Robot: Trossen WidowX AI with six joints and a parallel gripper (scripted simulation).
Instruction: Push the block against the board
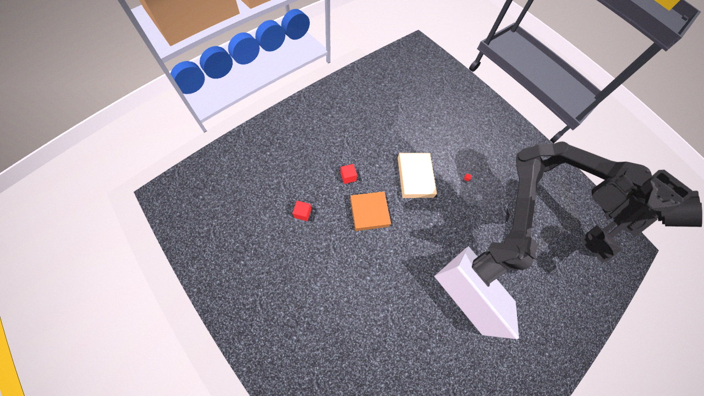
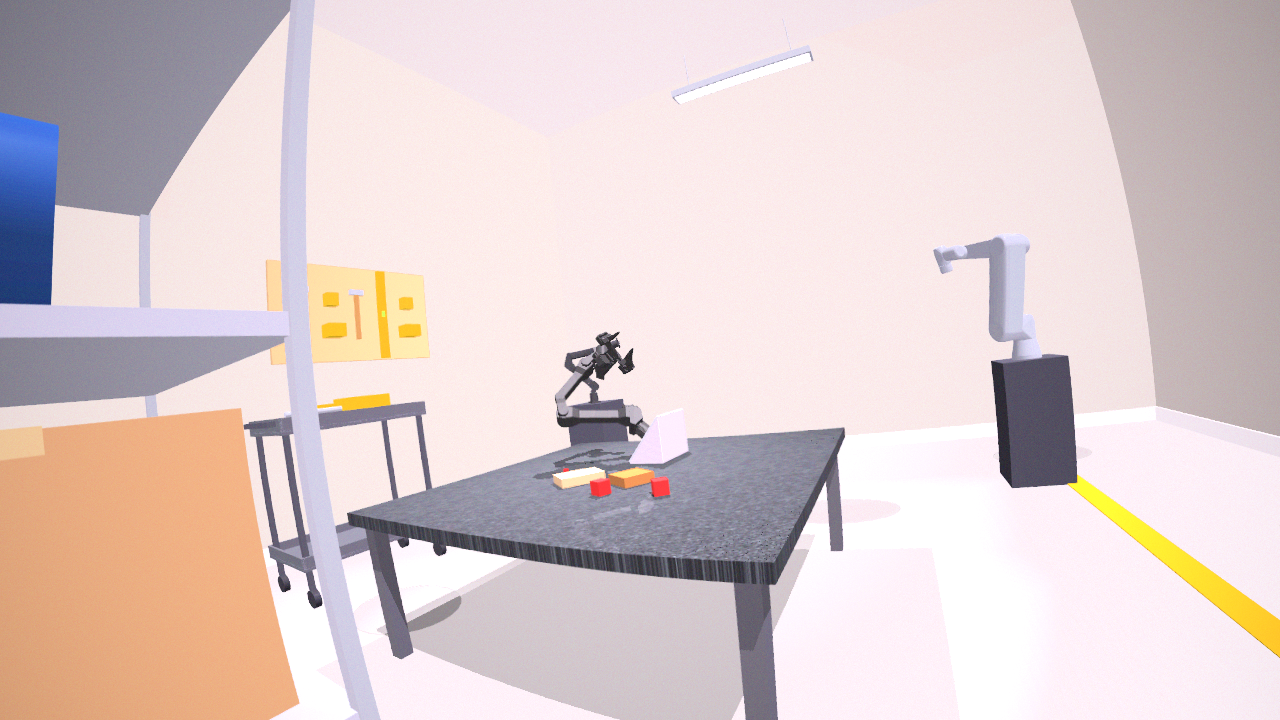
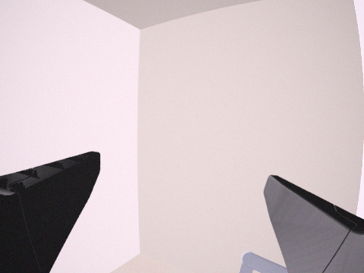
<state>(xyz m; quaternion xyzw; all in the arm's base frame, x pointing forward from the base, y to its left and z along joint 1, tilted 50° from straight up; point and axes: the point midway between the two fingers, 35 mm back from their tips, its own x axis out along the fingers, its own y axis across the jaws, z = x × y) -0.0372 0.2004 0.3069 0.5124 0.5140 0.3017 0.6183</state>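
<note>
Right now the tan board is 44 cm below my gripper tip, 36 cm ahead of it and 2 cm to the right of it. Also, from my gripper tip: orange square block 44 cm below, 36 cm ahead, 17 cm to the left; tiny red cube 45 cm below, 26 cm ahead, 16 cm to the right.
</note>
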